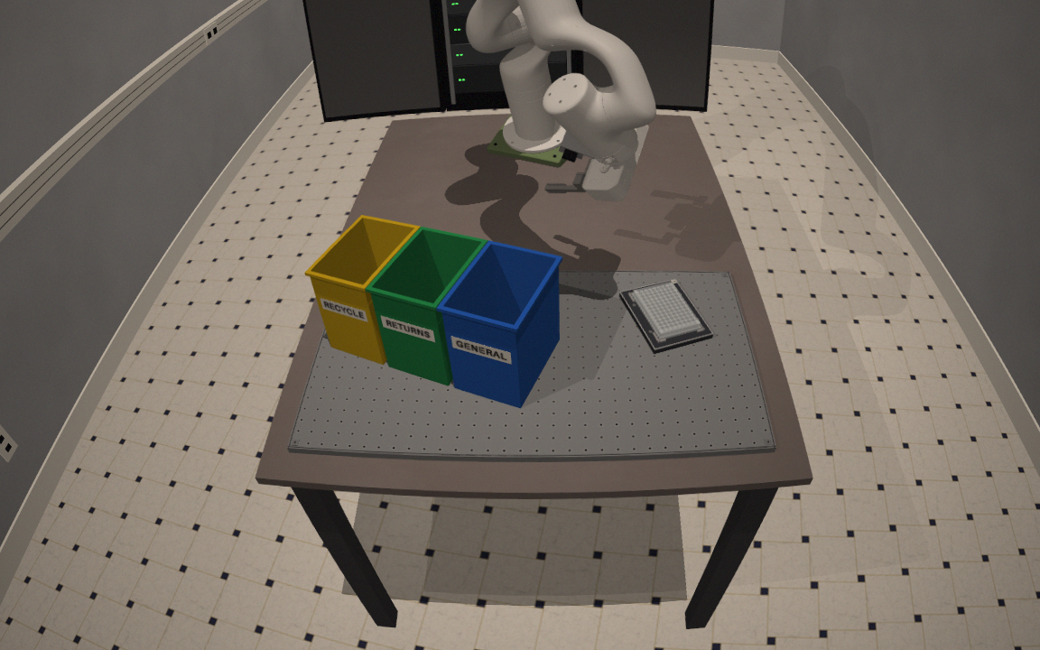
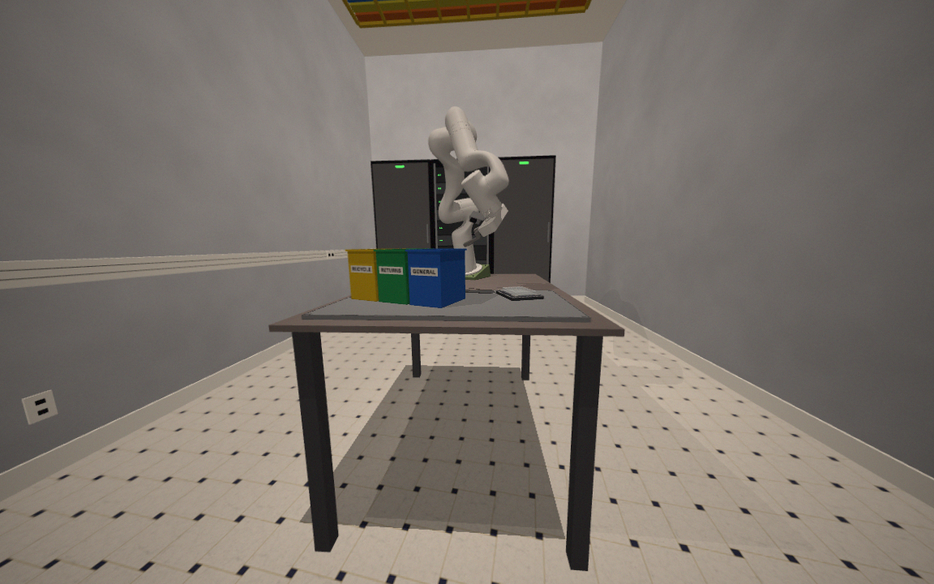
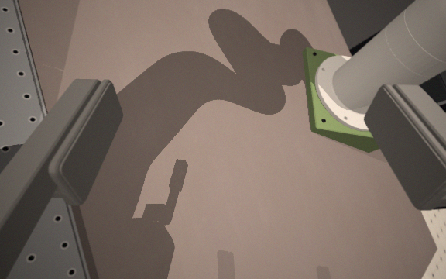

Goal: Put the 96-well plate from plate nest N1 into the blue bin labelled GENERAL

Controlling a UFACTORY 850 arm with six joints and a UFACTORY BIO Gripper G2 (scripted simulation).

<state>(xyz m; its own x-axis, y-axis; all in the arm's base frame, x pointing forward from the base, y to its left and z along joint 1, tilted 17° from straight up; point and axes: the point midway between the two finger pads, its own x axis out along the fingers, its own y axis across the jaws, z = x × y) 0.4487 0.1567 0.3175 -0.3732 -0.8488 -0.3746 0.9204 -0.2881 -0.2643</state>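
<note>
Right now the clear 96-well plate is 210 mm below my hand, 200 mm to the left of it and 150 mm ahead of it. From my hand the other things lie so: blue bin labelled GENERAL: 300 mm ahead, 140 mm below, 70 mm to the right; green returns bin: 260 mm ahead, 200 mm to the right, 140 mm below; black plate nest N1: 220 mm below, 200 mm to the left, 150 mm ahead.
</note>
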